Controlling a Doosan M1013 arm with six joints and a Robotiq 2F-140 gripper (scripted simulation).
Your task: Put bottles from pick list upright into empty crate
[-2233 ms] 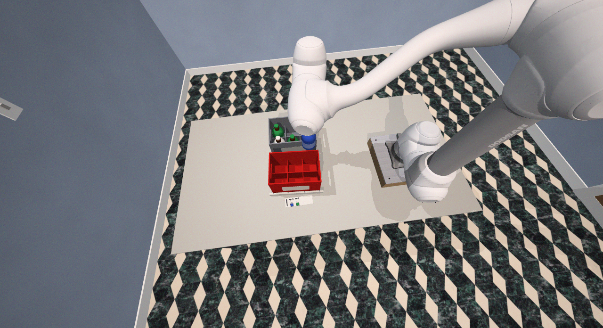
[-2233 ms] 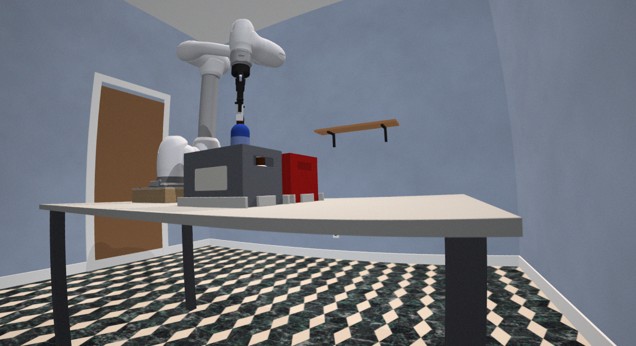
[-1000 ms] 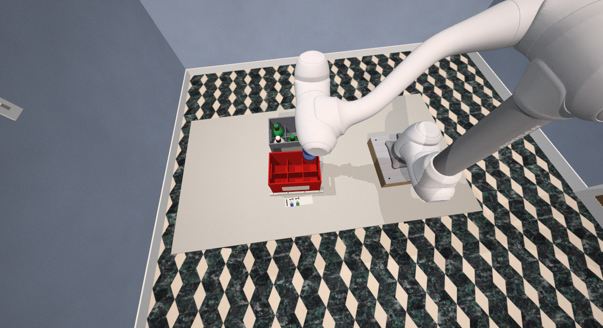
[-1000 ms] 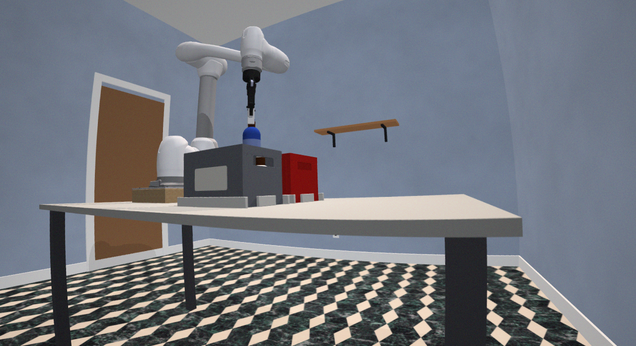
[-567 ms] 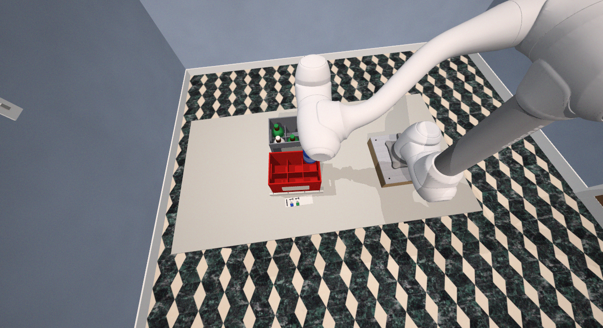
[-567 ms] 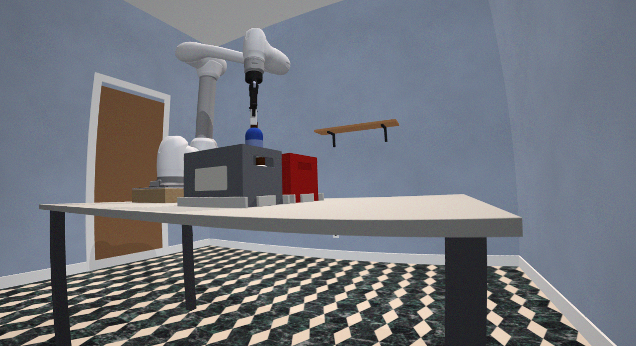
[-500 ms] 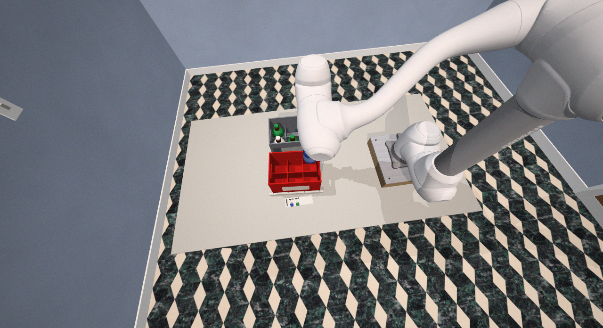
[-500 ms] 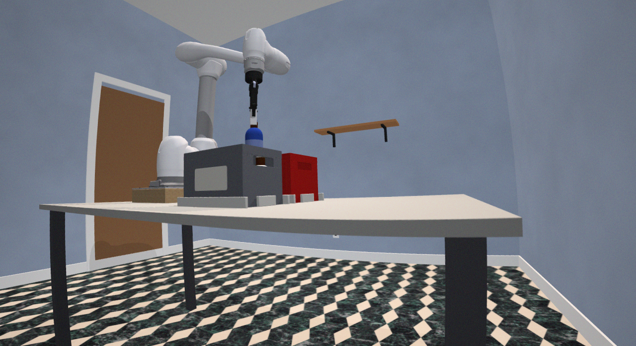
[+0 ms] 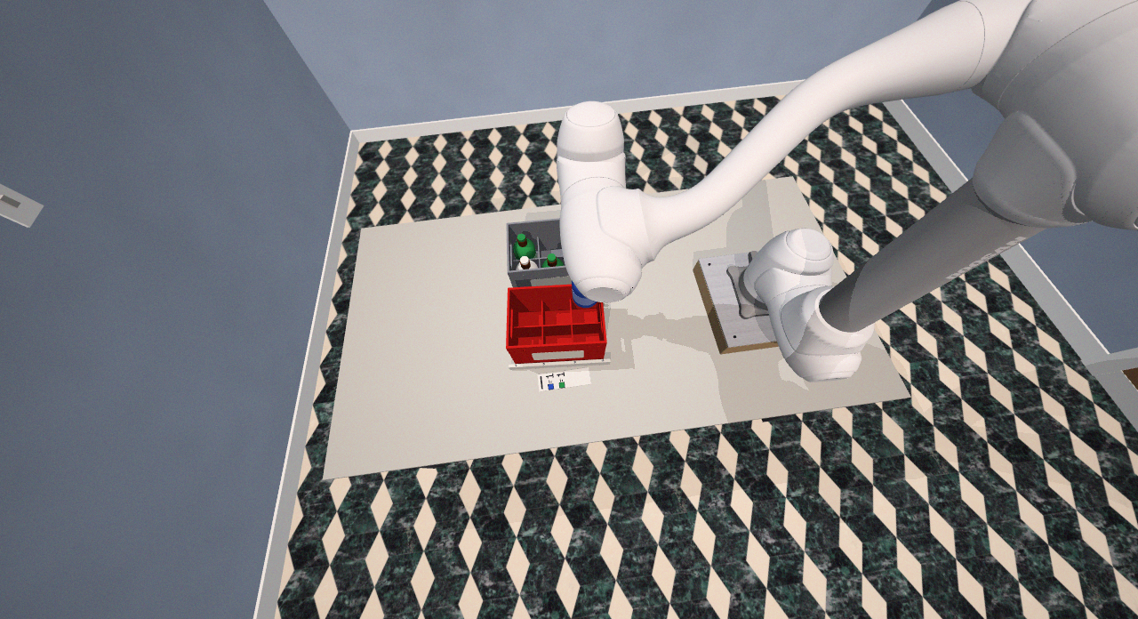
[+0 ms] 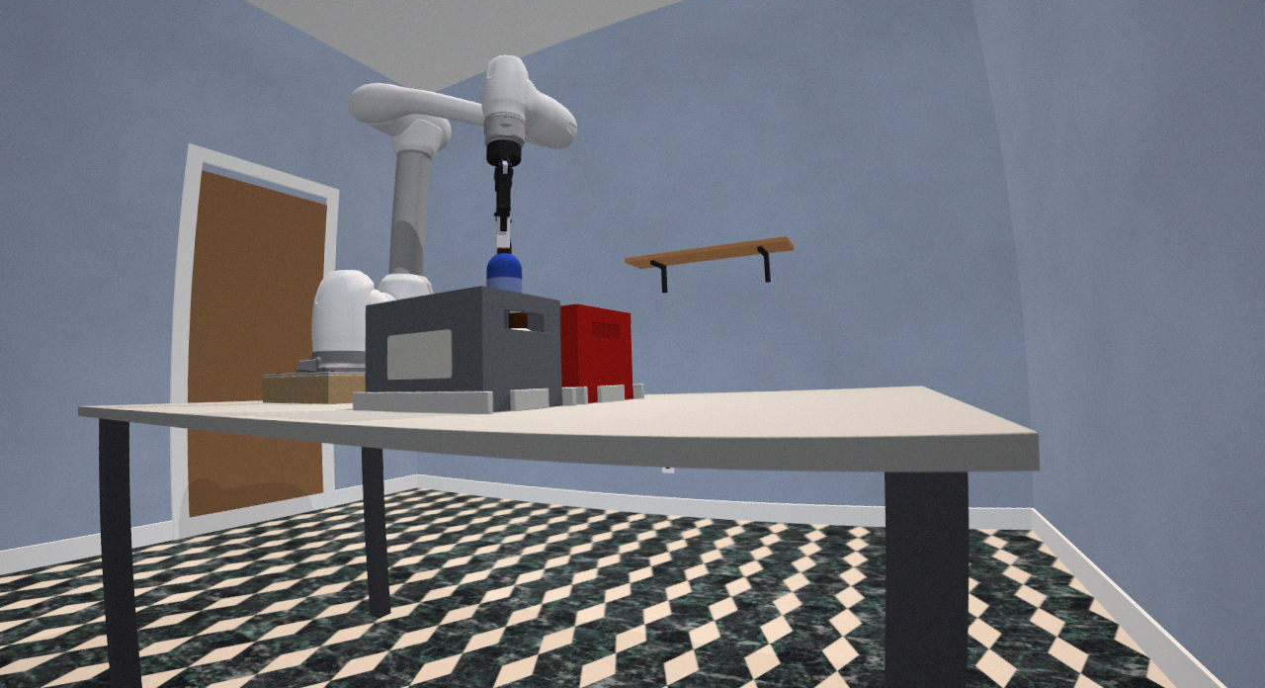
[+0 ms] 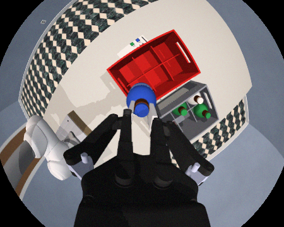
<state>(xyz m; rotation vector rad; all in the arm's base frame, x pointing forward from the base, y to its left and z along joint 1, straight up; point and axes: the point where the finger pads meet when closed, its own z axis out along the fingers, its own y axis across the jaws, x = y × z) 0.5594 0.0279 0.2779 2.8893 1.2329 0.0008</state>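
My gripper is now 8 cm above the blue-label bottle. Also, from my hand: white-label bottle (26 cm below, 18 cm ahead, 15 cm to the right); then red crate (27 cm below, 9 cm ahead, 4 cm to the left); then grey crate (27 cm below, 20 cm to the right, 9 cm ahead).
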